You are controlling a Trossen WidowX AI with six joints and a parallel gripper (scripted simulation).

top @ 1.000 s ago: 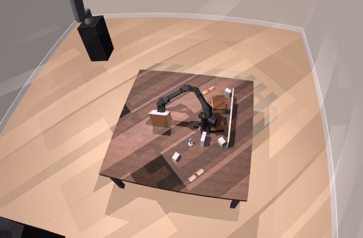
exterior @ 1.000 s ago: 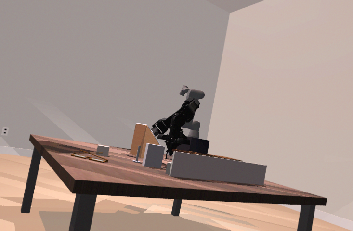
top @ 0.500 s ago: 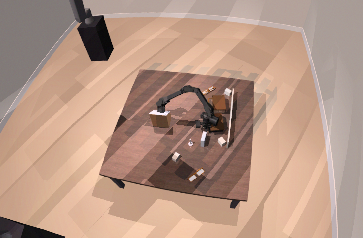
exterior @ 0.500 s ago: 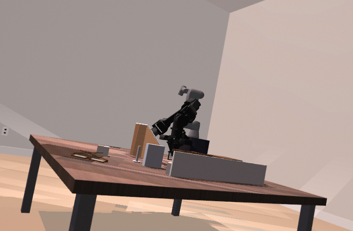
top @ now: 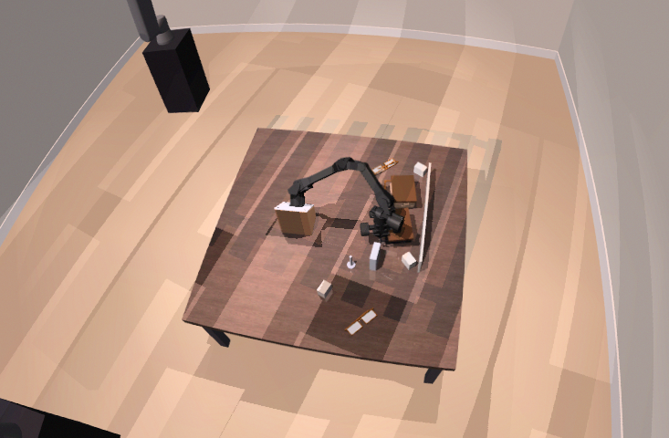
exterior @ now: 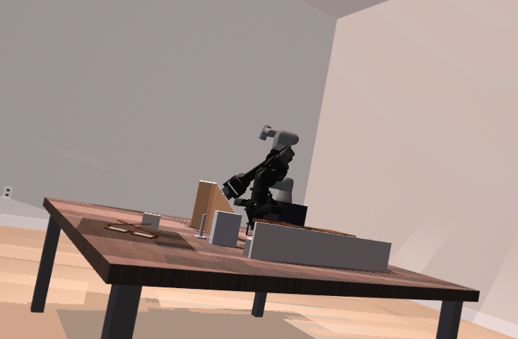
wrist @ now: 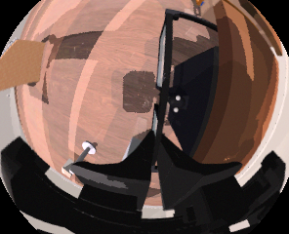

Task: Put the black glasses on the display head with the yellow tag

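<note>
Now: gripper tip 2 cm past the white block, 10 cm to the left of it and 1 cm above it. Round my gripper tip: small grey peg stand: 13 cm behind, 13 cm to the right, 4 cm below; long white bar: 22 cm ahead, 16 cm to the left, 1 cm below.
</note>
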